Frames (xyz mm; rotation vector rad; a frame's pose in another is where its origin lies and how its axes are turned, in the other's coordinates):
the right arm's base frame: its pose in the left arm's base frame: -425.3 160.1 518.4 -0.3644 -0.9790 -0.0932
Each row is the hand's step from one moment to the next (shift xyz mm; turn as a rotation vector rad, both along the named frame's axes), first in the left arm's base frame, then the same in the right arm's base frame.
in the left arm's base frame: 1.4 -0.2 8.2 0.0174 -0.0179 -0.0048
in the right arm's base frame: 7.5 -2.0 2.9 0.0042 -0.0113 -0.0224
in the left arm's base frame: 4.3 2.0 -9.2 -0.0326 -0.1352 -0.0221
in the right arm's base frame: -5.0 5.3 -7.4 -0.0480 -0.1286 -0.0316
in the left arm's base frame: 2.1 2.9 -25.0 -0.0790 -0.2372 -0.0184
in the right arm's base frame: -19.2 9.7 -13.2 -0.0796 -0.2361 -0.0279
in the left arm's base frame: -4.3 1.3 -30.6 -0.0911 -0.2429 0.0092
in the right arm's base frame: -27.5 8.1 -11.5 -0.0641 -0.2515 -0.0063
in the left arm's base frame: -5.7 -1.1 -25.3 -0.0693 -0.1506 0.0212
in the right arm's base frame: -24.1 4.2 -8.6 -0.0342 -0.1630 0.0140
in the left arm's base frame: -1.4 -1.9 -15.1 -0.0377 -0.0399 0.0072
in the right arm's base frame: -13.4 1.8 -7.1 -0.0186 -0.0482 0.0199
